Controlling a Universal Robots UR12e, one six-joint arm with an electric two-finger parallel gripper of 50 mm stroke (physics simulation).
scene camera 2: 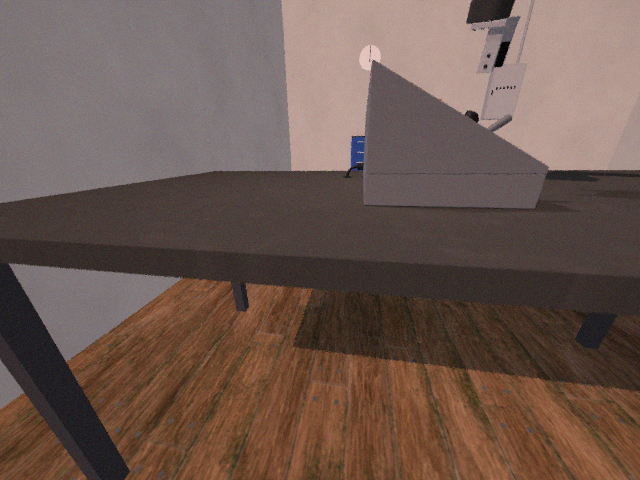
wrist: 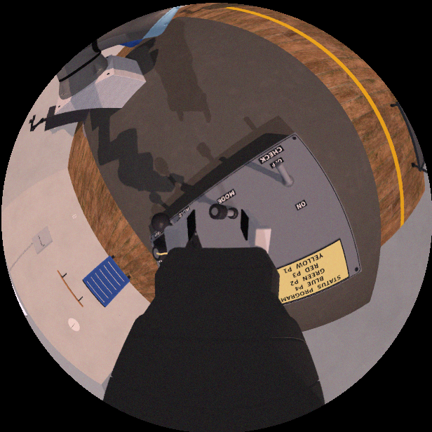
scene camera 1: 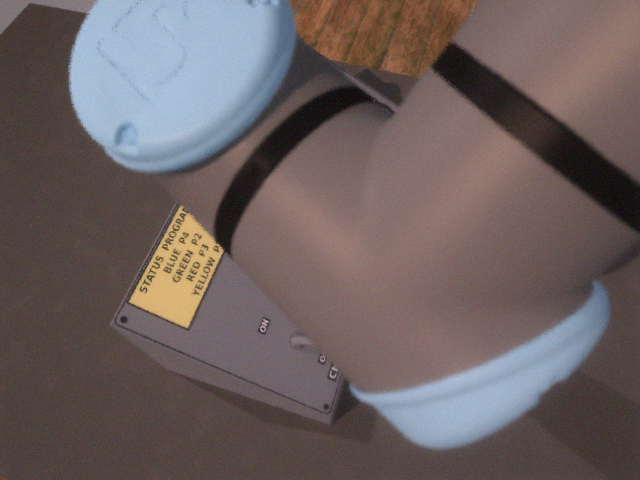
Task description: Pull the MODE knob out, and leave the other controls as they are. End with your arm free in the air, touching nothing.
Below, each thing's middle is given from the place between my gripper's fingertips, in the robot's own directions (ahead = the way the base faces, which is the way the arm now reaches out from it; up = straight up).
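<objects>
Sloped grey console (scene camera 1: 191, 308): 7 cm right of my hand, 12 cm ahead of it, 11 cm below it.
</objects>
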